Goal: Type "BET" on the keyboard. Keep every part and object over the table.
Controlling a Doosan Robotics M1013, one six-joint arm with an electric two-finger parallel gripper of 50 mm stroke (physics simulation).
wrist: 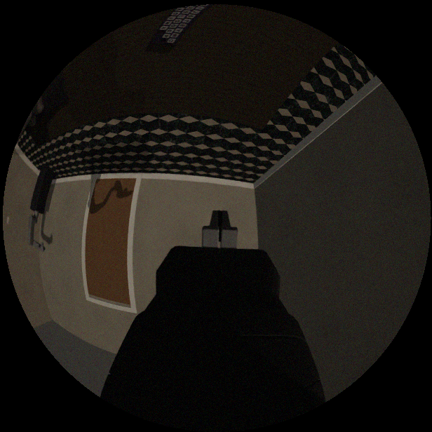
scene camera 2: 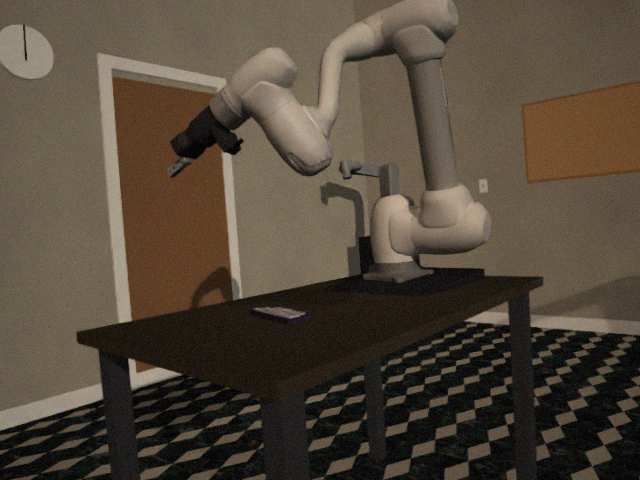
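Pixels of known places: gripper, fingertip midpoint: (scene camera 2: 170, 173); arm's base at its link origin: (scene camera 2: 397, 275).
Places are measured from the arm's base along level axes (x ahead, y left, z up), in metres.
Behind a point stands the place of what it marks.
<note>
The keyboard (scene camera 2: 280, 313) @[x 0.611, y 0.196, z -0.005 m] lies flat on the dark table (scene camera 2: 206, 335) @[x 0.789, y 0.175, z -0.025 m], towards its left part in the scene view. In the wrist view part of the keyboard (wrist: 176, 25) shows at the top edge, cut off, and its letters are too small to read. My gripper (scene camera 2: 171, 173) @[x 0.753, y -0.043, z 0.348 m] (wrist: 219, 219) is shut and empty. It hangs high above the table, up and to the left of the keyboard in the scene view, apart from it, and is tilted down to the left. In the wrist view the fingertips stand in front of the wall.
The robot's base (scene camera 2: 395, 271) @[x 0.063, y 0.050, z 0.023 m] stands on a dark plate (scene camera 2: 454, 279) @[x -0.015, y 0.221, z -0.005 m] at the back of the table. A grey bracket (scene camera 2: 389, 178) stands behind the base. A brown door (scene camera 2: 173, 206) (wrist: 110, 240) is in the wall beyond the table. Checkered floor (scene camera 2: 454, 403) shows around the table.
</note>
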